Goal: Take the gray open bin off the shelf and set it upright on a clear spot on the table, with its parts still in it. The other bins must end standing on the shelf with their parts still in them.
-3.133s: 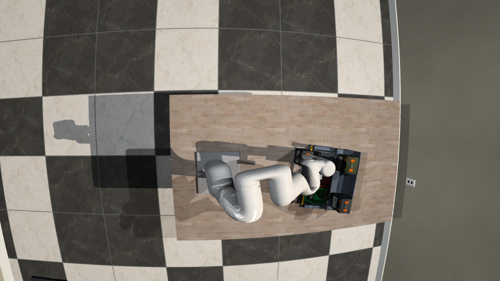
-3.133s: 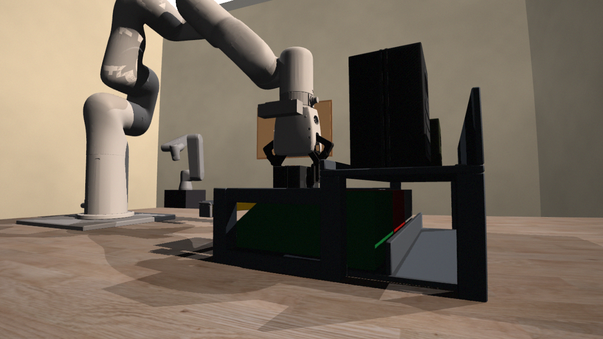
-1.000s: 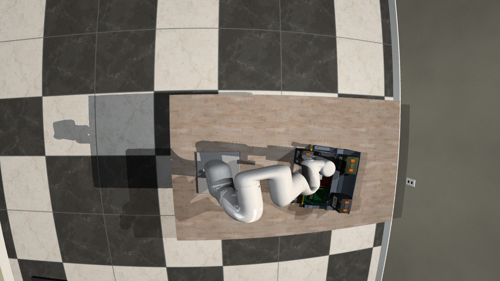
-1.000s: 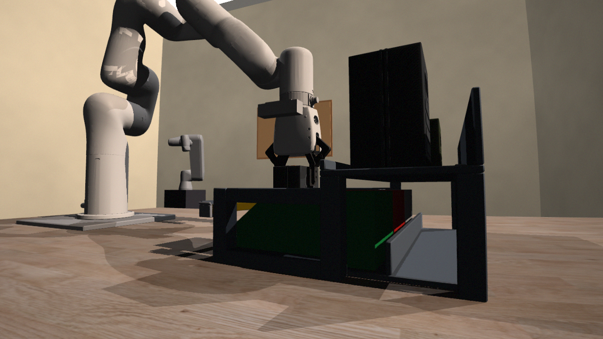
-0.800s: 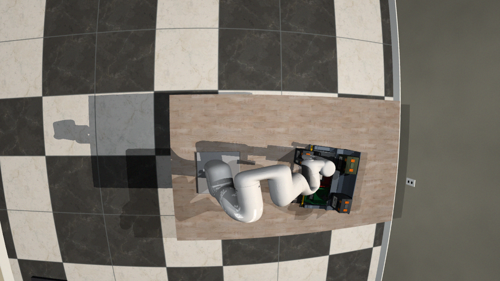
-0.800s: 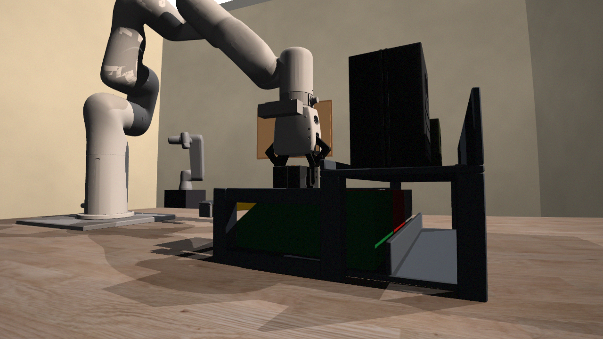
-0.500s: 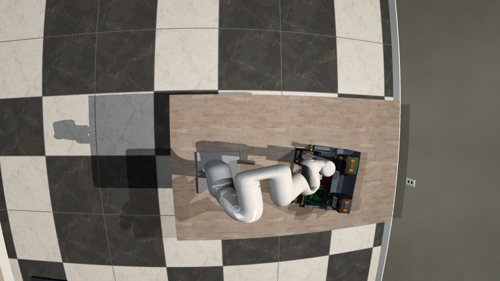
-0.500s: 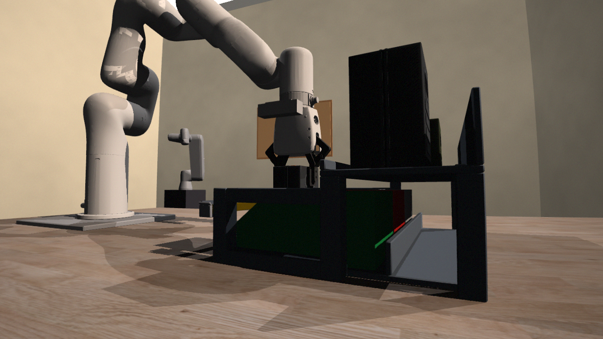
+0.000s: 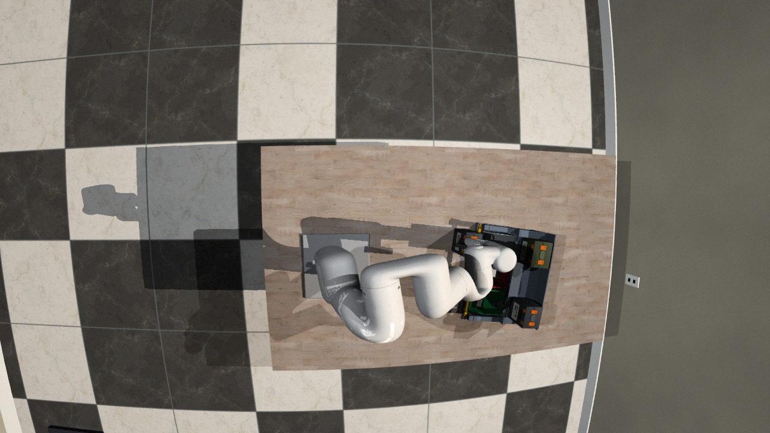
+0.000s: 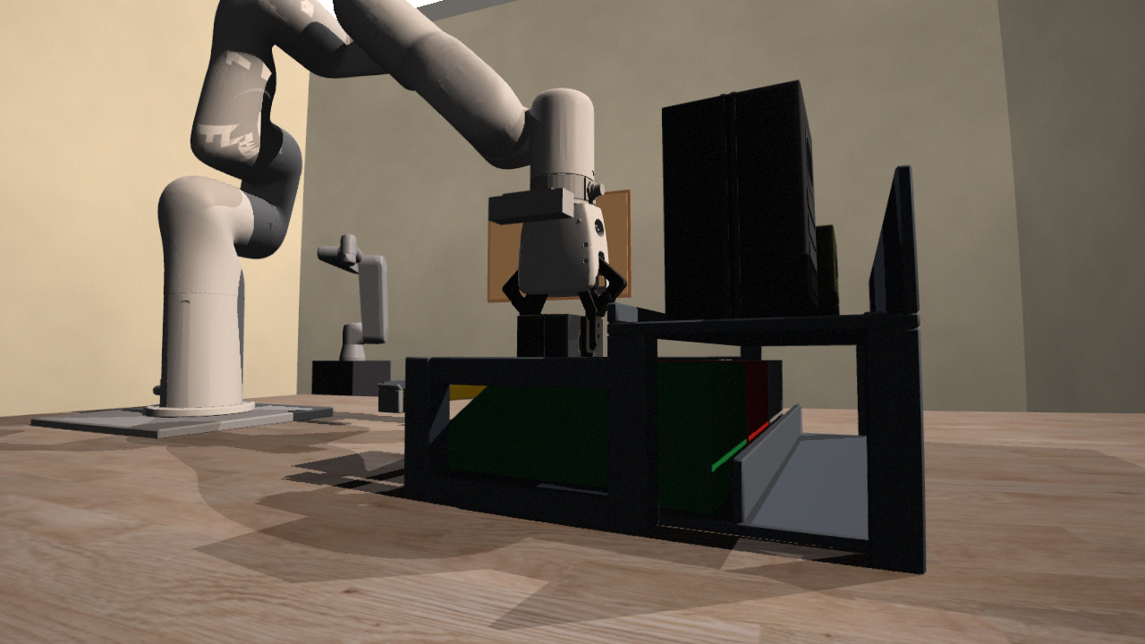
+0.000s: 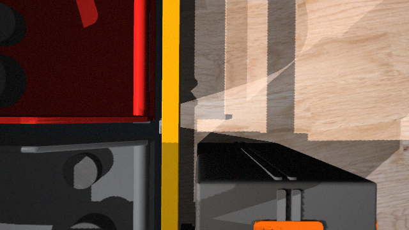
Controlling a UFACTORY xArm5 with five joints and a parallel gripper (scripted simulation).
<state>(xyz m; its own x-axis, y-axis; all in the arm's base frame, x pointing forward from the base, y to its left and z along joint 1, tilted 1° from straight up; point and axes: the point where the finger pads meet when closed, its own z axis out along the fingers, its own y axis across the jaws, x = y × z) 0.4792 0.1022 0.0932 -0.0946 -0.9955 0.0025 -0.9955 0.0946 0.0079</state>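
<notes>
Now: hand 120 mm to the left of the yellow bar, 50 mm above it and 40 mm short of it. The rest, counted from my hand: gray open bin 150 mm ahead, 60 mm below, 10 mm to the right; red bin 140 mm ahead, 130 mm to the right, 60 mm below; dark box 40 mm below.
</notes>
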